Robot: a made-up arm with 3 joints.
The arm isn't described. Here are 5 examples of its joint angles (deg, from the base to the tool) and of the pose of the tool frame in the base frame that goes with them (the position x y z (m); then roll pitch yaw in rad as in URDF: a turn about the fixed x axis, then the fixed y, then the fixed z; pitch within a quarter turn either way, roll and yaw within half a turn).
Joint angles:
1: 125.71 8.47 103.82
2: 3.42 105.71 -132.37
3: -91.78 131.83 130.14
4: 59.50 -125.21 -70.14
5: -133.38 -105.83 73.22
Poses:
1: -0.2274 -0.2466 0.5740 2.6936 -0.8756 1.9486
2: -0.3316 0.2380 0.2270 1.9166 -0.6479 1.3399
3: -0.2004 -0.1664 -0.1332 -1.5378 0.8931 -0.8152
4: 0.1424 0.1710 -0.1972 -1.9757 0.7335 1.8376
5: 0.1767 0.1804 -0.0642 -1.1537 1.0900 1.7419
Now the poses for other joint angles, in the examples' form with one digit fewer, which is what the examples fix.
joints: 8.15 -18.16 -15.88
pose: 0.208 0.096 -0.352 -0.231 -0.261 0.330
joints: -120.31 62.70 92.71
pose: -0.392 0.400 0.020 2.088 1.083 1.617
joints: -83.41 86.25 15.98
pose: -0.400 0.452 0.026 1.563 0.394 1.503
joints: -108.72 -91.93 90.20
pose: 0.209 0.258 -0.099 -1.537 1.241 1.570
